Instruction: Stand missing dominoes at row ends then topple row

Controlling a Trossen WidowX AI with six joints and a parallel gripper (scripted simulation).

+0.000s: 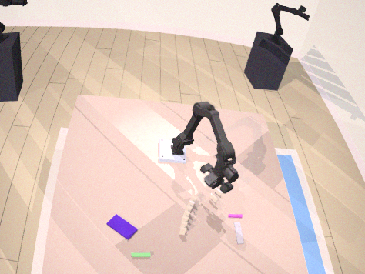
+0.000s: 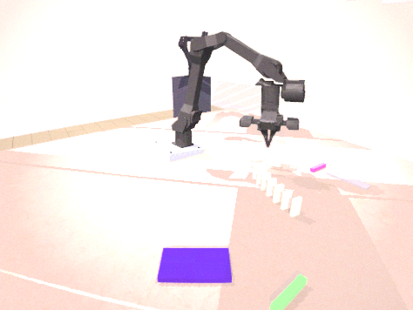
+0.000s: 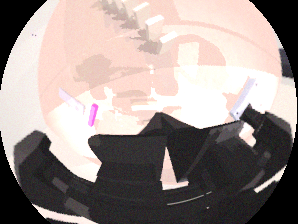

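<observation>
My gripper tip is now 140 mm short of the magenta bar, 100 mm to the right of it and 60 mm above it. The rest, counted from my gripper tip: grey bar (250 mm ahead, 90 mm to the left, 60 mm below); then purple flat card (150 mm ahead, 470 mm to the right, 60 mm below); then green bar (310 mm ahead, 410 mm to the right, 60 mm below).
</observation>
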